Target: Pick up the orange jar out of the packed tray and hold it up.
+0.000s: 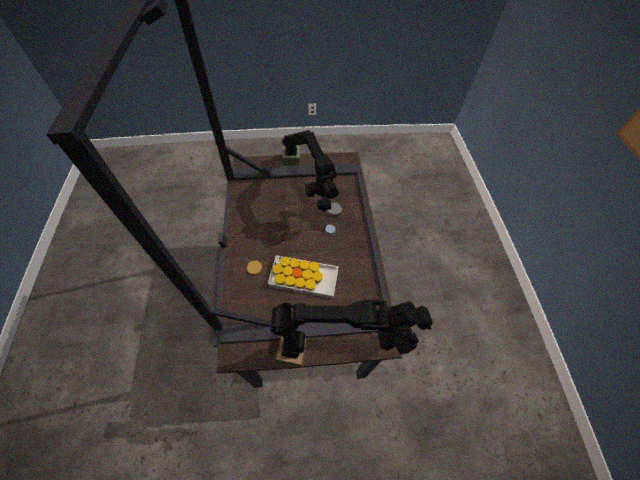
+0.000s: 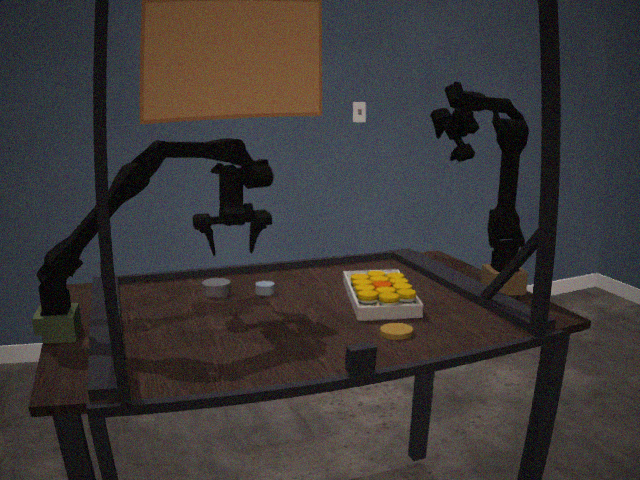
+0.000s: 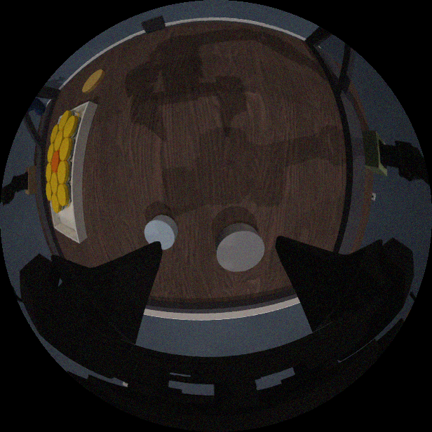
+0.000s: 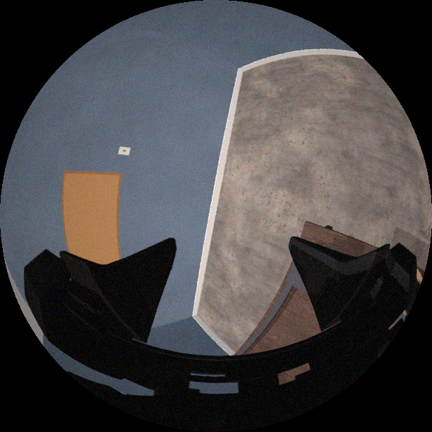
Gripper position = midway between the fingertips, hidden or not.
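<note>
The grey cylinder (image 3: 238, 247) is part of the scene, though image 4 does not show it, hidden as it is by the right gripper. That right gripper (image 2: 444, 148) appears again in image 1 (image 1: 419, 334) and in image 4 (image 4: 235, 244). The left gripper (image 2: 232, 254) can be seen in image 3 (image 3: 219, 245) too.
</note>
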